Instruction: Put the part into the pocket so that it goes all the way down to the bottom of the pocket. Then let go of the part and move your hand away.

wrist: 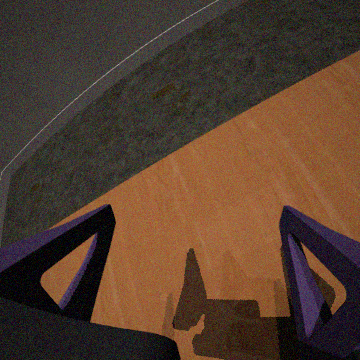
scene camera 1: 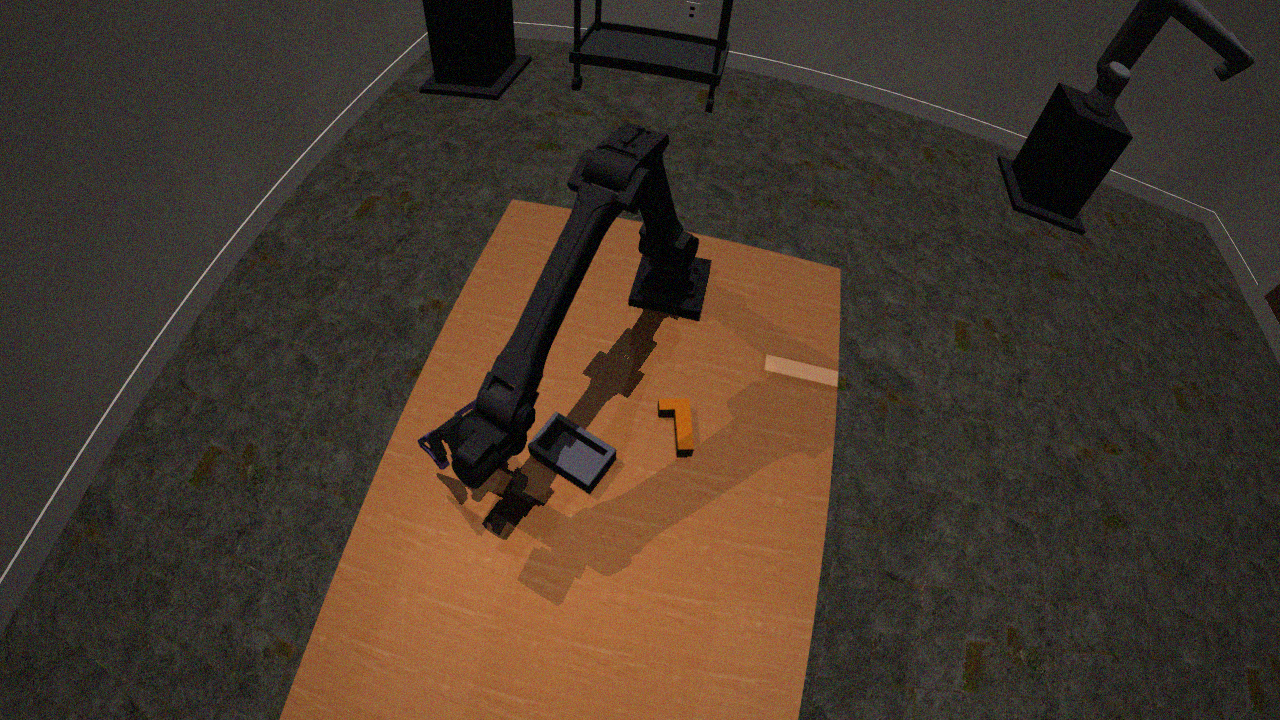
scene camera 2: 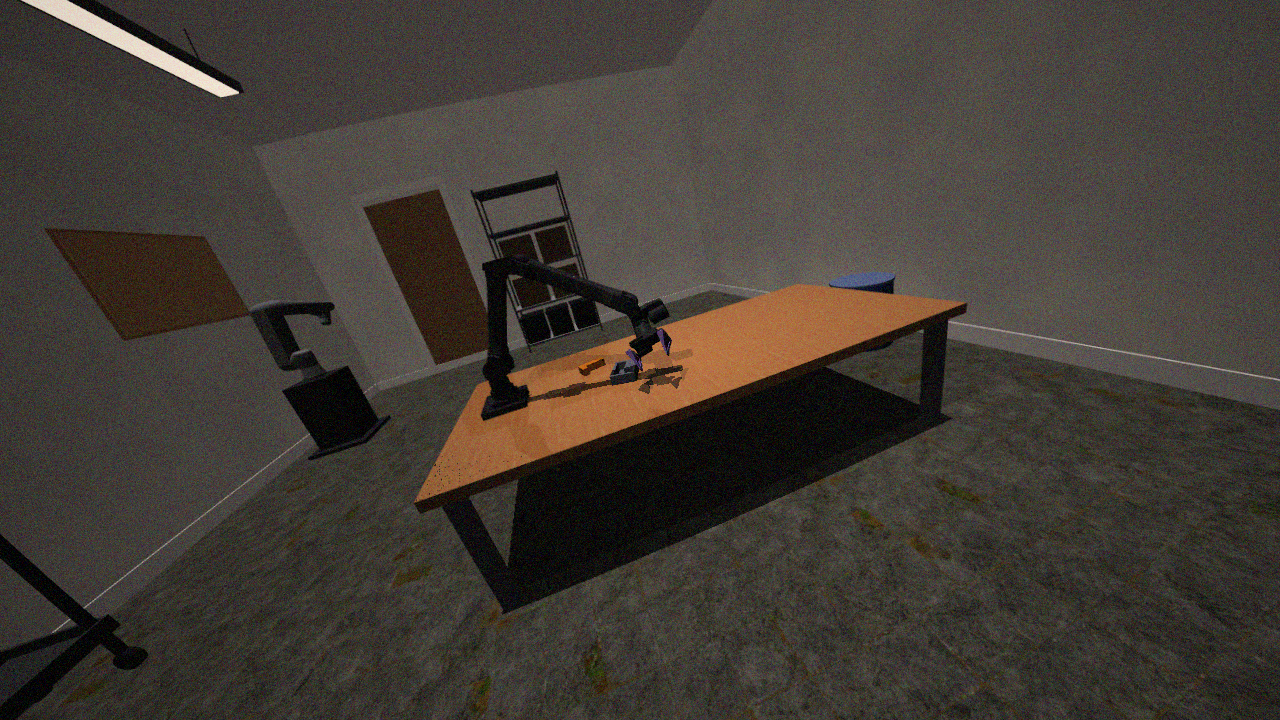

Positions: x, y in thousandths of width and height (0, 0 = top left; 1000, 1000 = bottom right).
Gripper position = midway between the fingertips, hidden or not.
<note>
My gripper (scene camera 1: 342, 597) is open, with nothing in its grasp. An orange L-shaped part (scene camera 1: 531, 569) rests on the table.
My gripper shows as well in the wrist view (wrist: 540, 596) and in scene camera 2 (scene camera 2: 511, 503). The wrist view does not show the orange L-shaped part: it is out of frame.
</note>
